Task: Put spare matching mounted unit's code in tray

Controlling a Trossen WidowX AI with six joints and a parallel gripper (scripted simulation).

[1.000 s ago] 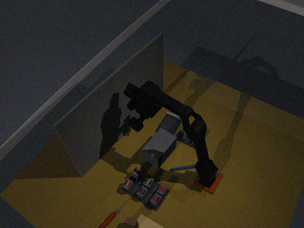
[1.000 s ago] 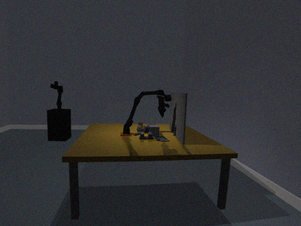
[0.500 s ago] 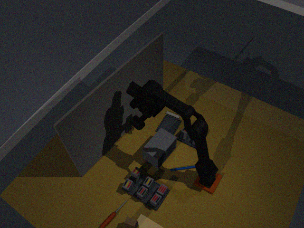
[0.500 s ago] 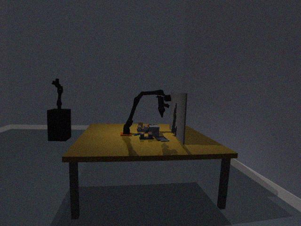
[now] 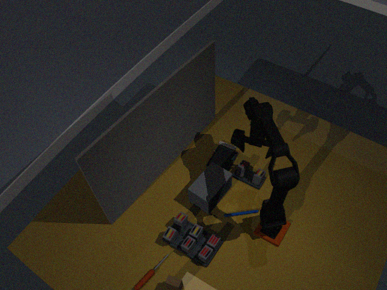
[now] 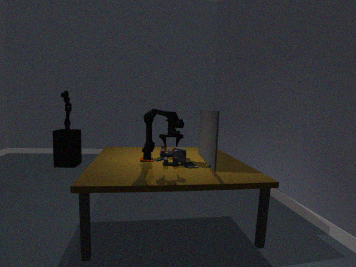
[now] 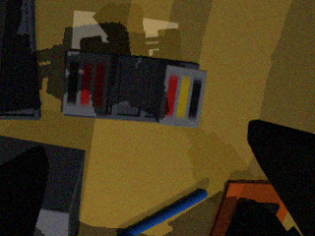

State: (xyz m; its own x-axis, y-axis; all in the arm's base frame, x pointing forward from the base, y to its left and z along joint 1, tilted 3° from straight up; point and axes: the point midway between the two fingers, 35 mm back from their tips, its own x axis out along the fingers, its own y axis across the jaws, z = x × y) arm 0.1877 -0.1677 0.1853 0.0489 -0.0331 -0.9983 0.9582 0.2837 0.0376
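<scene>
Right now the grey spare is 11 cm below my gripper tip and 4 cm behind it. Round my gripper tip: grey mounted block 18 cm to the left, 10 cm below, 9 cm ahead; then tall grey panel 33 cm ahead, 17 cm to the left, 7 cm above; then blue pen 18 cm to the left, 15 cm below, 6 cm behind.
</scene>
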